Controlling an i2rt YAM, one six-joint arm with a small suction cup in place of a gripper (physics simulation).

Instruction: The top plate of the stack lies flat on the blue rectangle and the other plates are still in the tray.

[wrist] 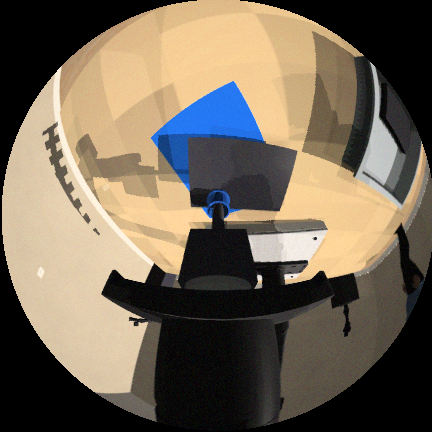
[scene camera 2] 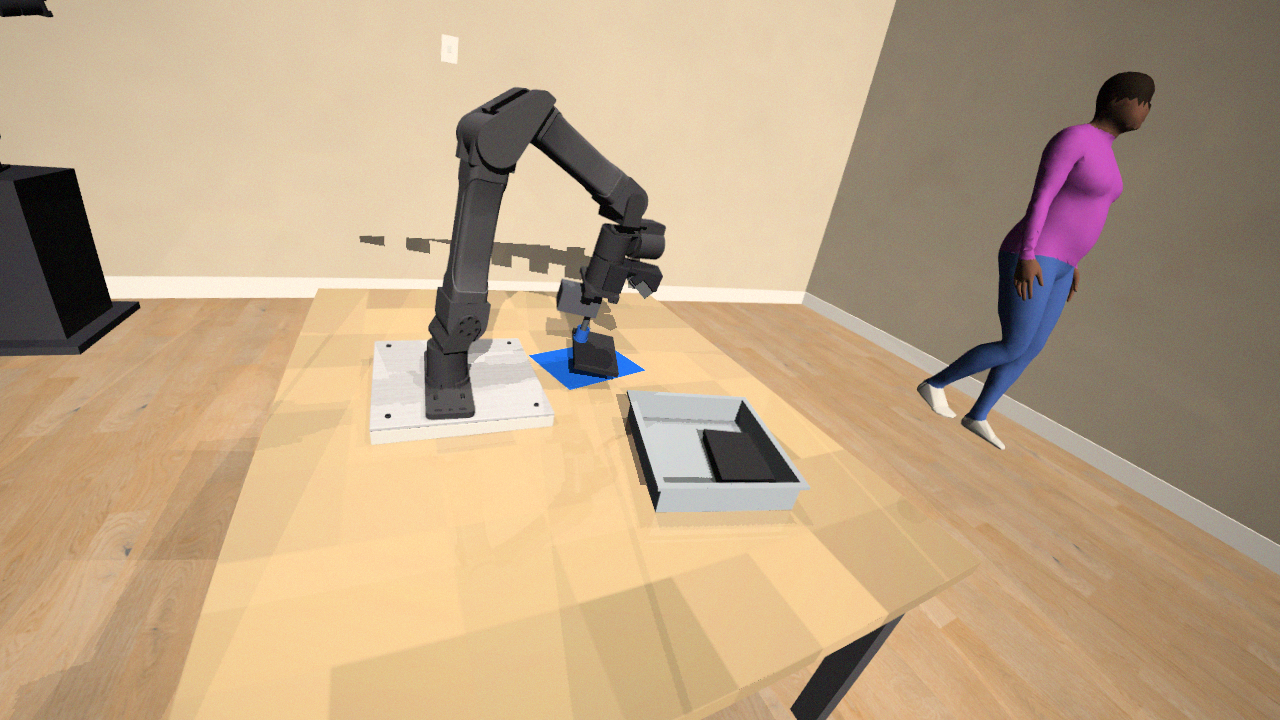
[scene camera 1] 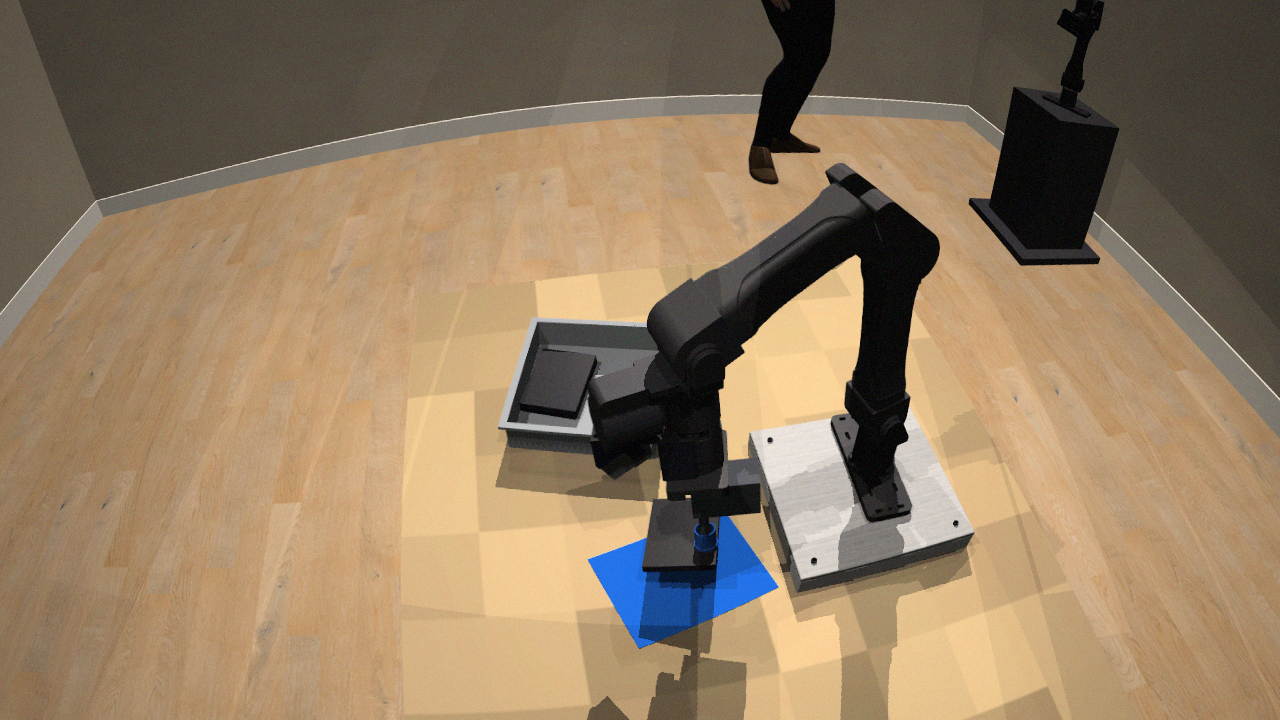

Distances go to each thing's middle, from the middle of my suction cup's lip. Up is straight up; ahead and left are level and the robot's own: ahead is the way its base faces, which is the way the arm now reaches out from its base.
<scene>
My suction cup is now 30 mm short of the blue rectangle [scene camera 1: 653, 605], 10 mm to the right of it and 70 mm above it. The rest, counted from my suction cup: grey tray [scene camera 2: 667, 427] (110 mm ahead, 330 mm to the right, 40 mm below).
</scene>
